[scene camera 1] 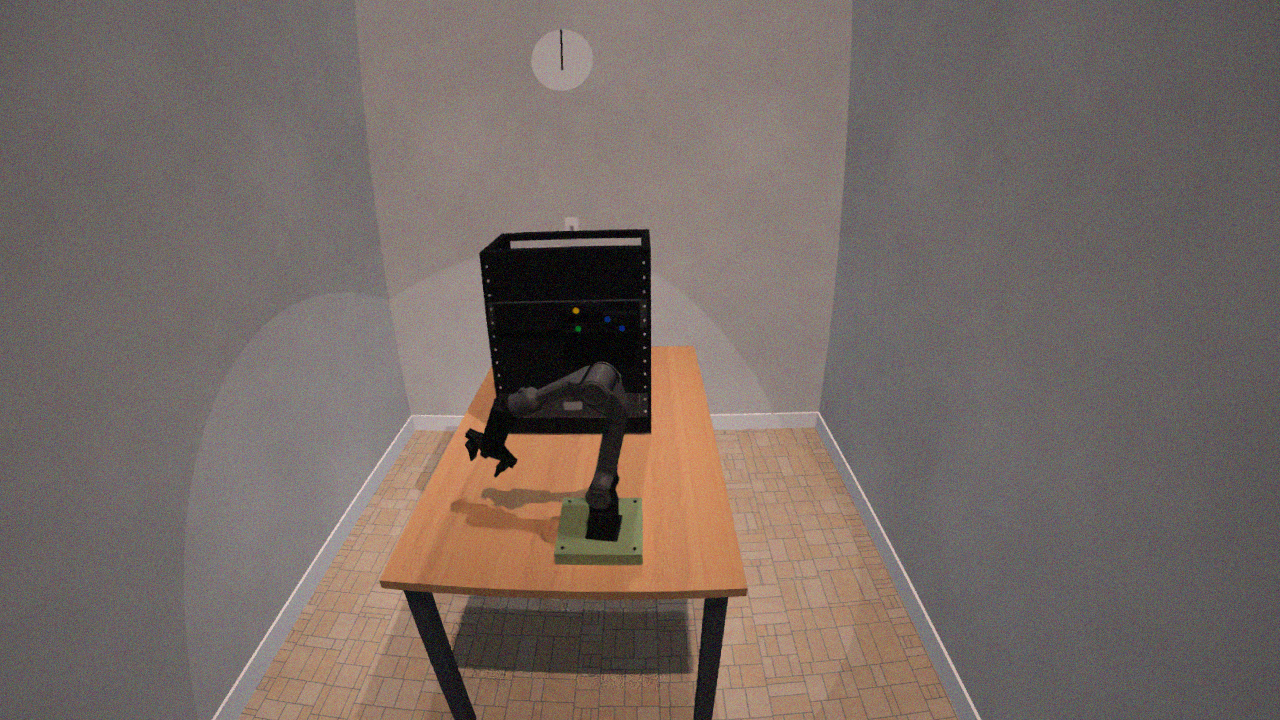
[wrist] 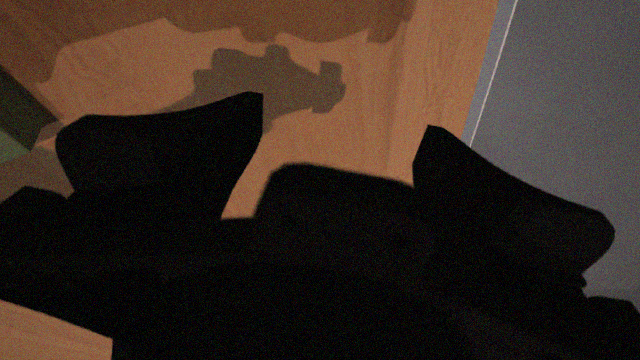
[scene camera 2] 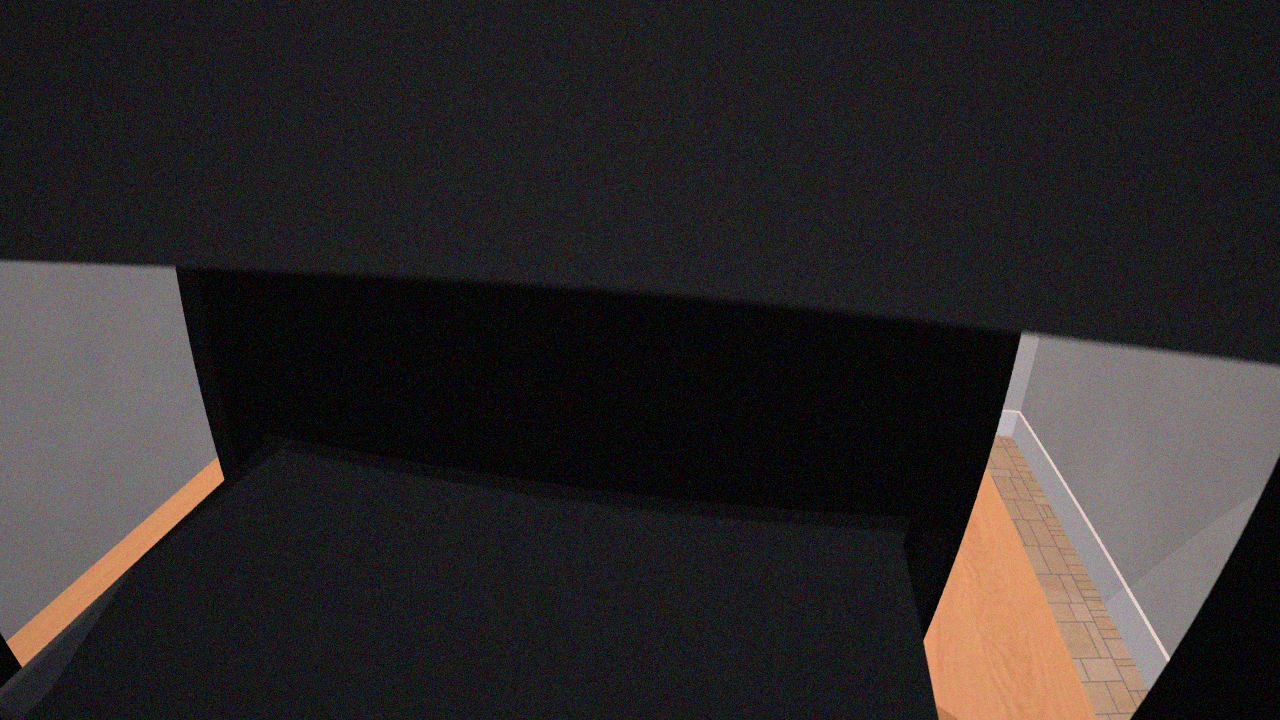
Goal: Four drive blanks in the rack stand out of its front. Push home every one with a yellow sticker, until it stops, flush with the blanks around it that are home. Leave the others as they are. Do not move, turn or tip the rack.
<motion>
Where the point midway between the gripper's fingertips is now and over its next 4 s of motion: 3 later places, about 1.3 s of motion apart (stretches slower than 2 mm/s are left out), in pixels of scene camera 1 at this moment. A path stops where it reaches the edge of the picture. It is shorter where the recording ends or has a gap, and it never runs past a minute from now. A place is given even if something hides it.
The gripper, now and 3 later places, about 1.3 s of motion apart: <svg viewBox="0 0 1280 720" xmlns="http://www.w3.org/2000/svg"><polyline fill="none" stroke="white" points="484,466 496,439 510,423 531,400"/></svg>
</motion>
